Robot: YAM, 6 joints.
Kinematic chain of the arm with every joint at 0, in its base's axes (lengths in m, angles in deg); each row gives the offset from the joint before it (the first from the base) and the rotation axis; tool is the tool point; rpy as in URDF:
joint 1: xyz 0 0 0.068 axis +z
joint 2: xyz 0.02 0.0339 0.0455 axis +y
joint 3: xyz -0.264 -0.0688 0 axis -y
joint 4: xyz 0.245 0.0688 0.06 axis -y
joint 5: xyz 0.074 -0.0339 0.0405 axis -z
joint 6: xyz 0.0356 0 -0.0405 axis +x
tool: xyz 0 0 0 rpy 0 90 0
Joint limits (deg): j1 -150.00..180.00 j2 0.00..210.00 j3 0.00..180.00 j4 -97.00..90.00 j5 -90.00..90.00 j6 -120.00..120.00
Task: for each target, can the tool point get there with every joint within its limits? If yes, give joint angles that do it. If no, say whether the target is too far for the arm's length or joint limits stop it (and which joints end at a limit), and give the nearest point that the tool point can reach.
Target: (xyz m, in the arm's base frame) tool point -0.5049 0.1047 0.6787
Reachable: no: too far | nearest point -0.4236 0.0878 0.5840 | short by 0.126 m
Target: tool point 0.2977 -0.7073 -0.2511
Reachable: no: too far | nearest point 0.2260 -0.5369 -0.1609 | short by 0.206 m
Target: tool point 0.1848 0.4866 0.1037
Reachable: yes | joints 70.67 139.10 101.57 -11.63 22.00 73.99
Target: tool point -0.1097 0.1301 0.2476
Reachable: yes | joints 130.50 54.27 44.12 -51.17 1.82 -2.72
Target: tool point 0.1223 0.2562 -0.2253
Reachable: yes | joints 60.45 176.33 72.44 14.04 -34.09 -3.01
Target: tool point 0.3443 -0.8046 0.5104
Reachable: no: too far | nearest point 0.2312 -0.5403 0.3770 | short by 0.317 m
